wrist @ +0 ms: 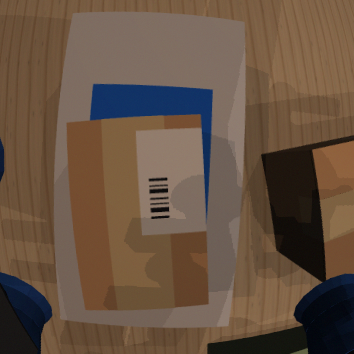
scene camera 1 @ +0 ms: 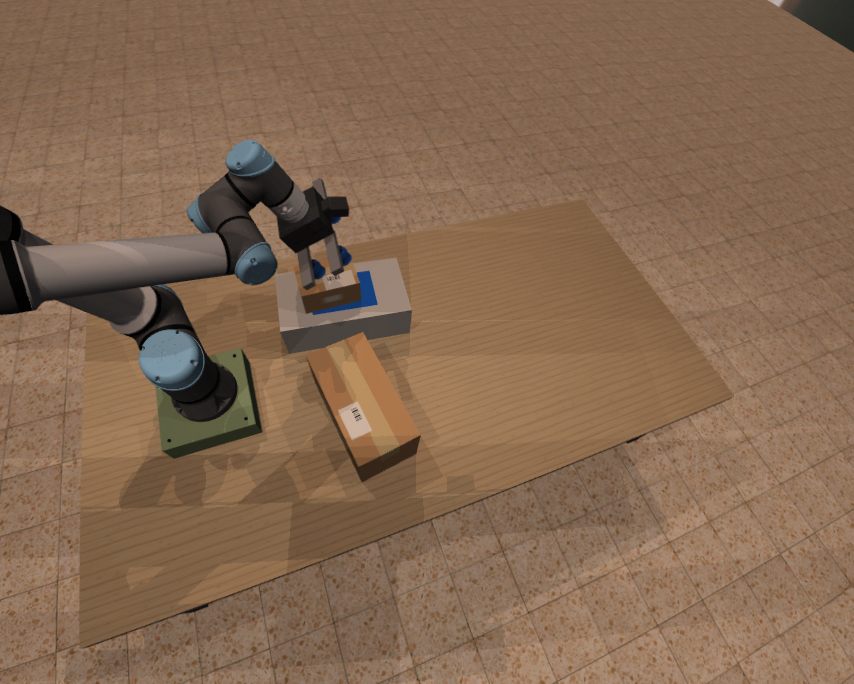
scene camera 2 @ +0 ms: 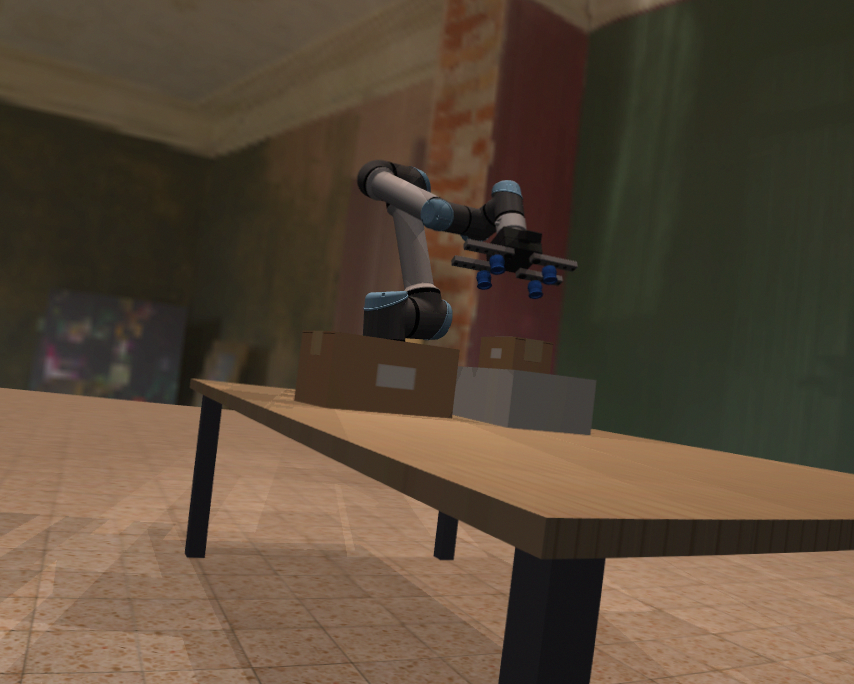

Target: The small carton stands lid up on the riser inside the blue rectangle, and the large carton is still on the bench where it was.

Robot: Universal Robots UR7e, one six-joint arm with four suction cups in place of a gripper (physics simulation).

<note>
My suction head point(scene camera 2: 496, 262) holds nothing. The cup hangs 18 cm from the middle of a small carton point(scene camera 1: 330, 291), above it. A large carton point(scene camera 2: 337, 370) rests on the table. I also see a grey riser point(scene camera 2: 517, 399).
The grey riser shows as well in the wrist view point(wrist: 115, 66) and in scene camera 1 point(scene camera 1: 384, 310). The small carton shows as well in the wrist view point(wrist: 136, 184). The large carton shows as well in the wrist view point(wrist: 302, 182) and in scene camera 1 point(scene camera 1: 377, 431).
</note>
